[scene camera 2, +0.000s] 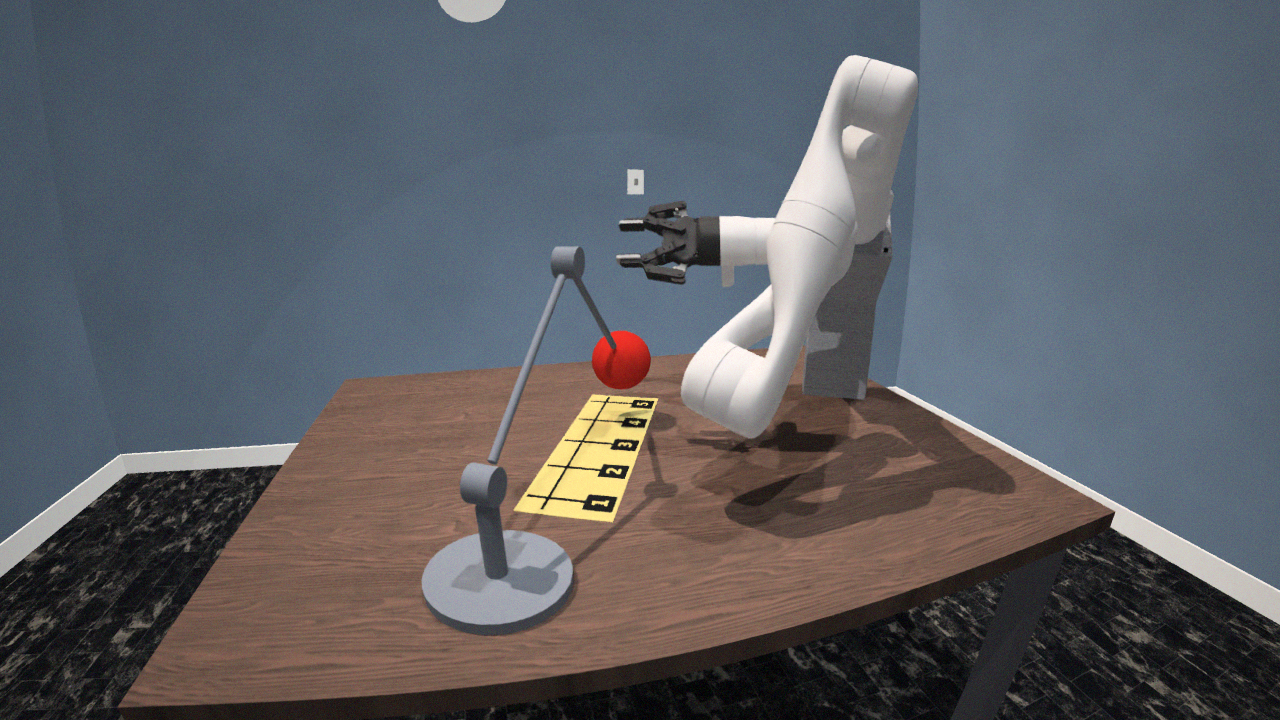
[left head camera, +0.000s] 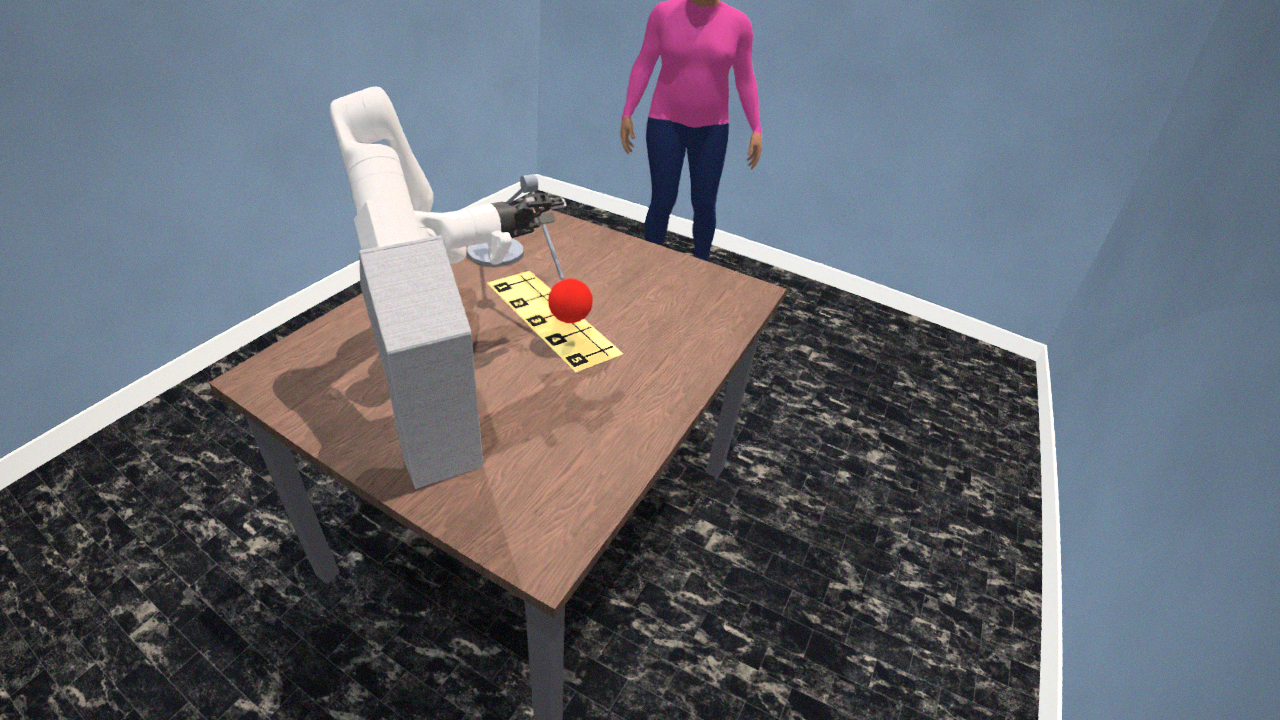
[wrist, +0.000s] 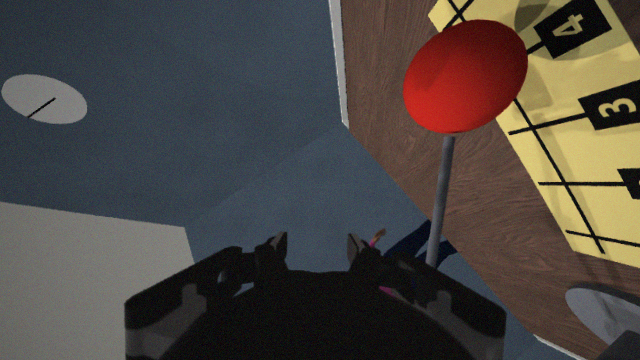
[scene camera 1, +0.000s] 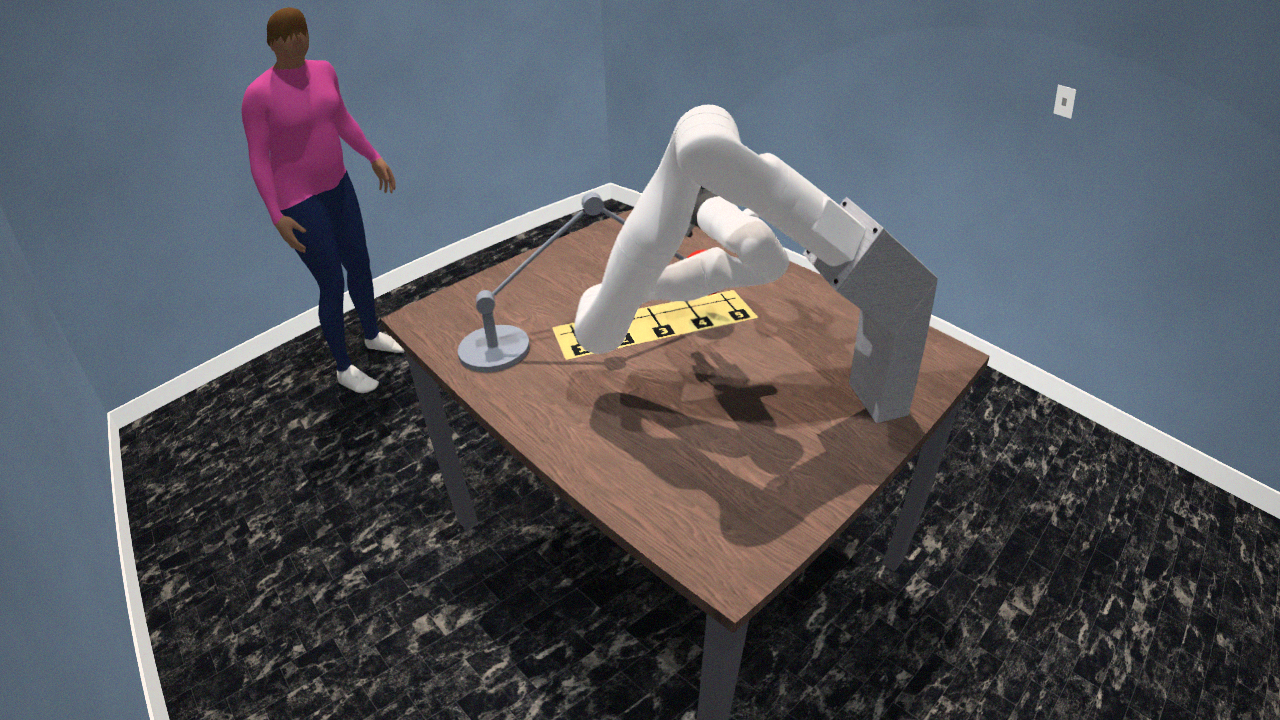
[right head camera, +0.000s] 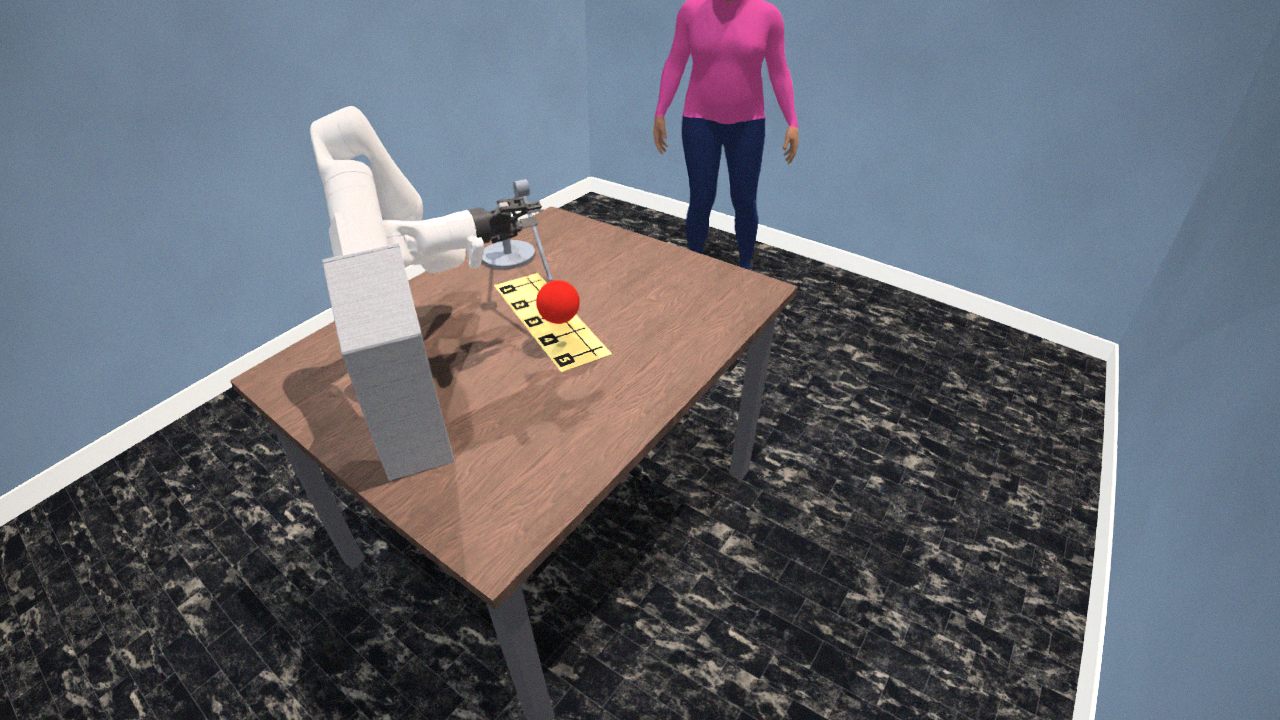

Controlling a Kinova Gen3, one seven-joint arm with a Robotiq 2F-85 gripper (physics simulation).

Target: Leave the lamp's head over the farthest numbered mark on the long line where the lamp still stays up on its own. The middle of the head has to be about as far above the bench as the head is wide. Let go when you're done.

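Frame: origin at the arm's base, x left, y back, z up, level; metres.
Where they show: gripper, fingertip midpoint: (scene camera 2: 618, 242) (left head camera: 558, 209) (wrist: 317, 243) (right head camera: 539, 213); arm's base, origin of the base link: (left head camera: 398, 260) (scene camera 1: 841, 241) (right head camera: 366, 267).
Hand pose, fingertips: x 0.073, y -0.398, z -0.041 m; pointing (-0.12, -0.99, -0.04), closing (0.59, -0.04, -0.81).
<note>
Each offset is from my fingertips to the top centre of the thing. "pt": to the spot under its first point. Level surfaces: height alone.
The grey jointed lamp stands with its round base (left head camera: 494, 253) (right head camera: 508, 256) (scene camera 1: 493, 347) (scene camera 2: 496, 608) flat on the bench. Its red ball head @(pt dx -0.081, dy +0.027, dz -0.175 m) (left head camera: 570, 300) (right head camera: 557, 301) (scene camera 2: 621, 360) (wrist: 465, 75) hangs above the yellow strip @(dx +0.056, dy -0.028, dz -0.310 m) (left head camera: 581, 343) (scene camera 2: 572, 508) (wrist: 600, 150), clear of the bench; I cannot tell exactly over which mark. The strip carries a long line and marks 1 to 5, with 1 nearest the base. The lamp's elbow (scene camera 1: 592, 204) (scene camera 2: 567, 261) is raised. My gripper (left head camera: 554, 209) (right head camera: 535, 213) (scene camera 2: 629, 242) (wrist: 317, 243) is partly open and empty, higher than the head. In scene camera 1 the arm mostly hides the head.
The arm's grey pedestal (left head camera: 438, 394) (right head camera: 402, 411) (scene camera 1: 895, 340) (scene camera 2: 836, 331) stands on the wooden bench @(dz -0.312 m) (left head camera: 537, 501) (scene camera 2: 295, 573). The white arm bends low beside the strip in scene camera 2. A person in a pink top (left head camera: 702, 62) (right head camera: 729, 62) (scene camera 1: 299, 134) stands beyond the bench.
</note>
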